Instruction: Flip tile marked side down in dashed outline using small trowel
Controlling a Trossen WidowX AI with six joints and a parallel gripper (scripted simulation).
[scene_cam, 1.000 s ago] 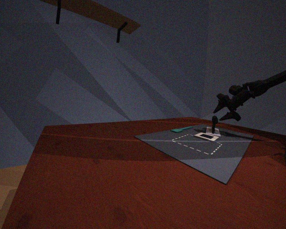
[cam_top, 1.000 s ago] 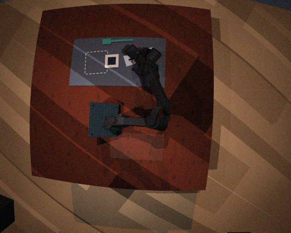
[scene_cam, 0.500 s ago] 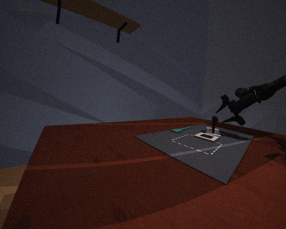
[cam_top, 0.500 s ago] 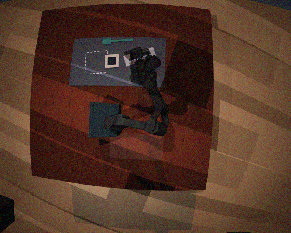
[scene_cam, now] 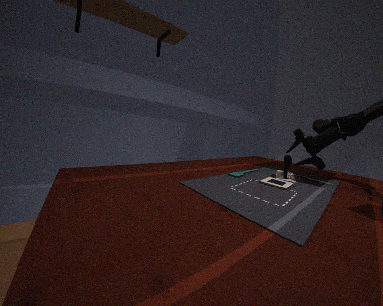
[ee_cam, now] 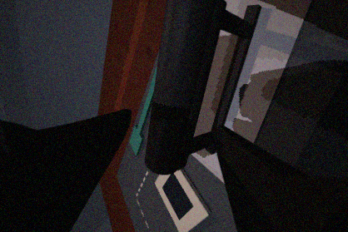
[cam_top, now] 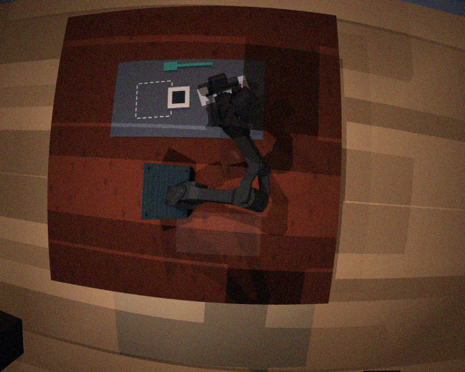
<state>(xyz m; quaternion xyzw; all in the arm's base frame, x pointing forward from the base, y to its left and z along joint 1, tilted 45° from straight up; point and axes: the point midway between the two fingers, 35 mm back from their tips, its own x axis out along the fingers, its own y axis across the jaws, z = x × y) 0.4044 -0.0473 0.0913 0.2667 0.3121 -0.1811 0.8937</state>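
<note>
Now: gripper tip 4 cm above the trowel, 1 cm to the right of it and 1 cm short of it. Also, from my gripper tip: teal flat tool (18 cm to the left, 10 cm ahead, 7 cm below); then white tile (16 cm to the left, 7 cm below, 4 cm behind); then grey mat (14 cm to the left, 10 cm below, 3 cm behind).
</note>
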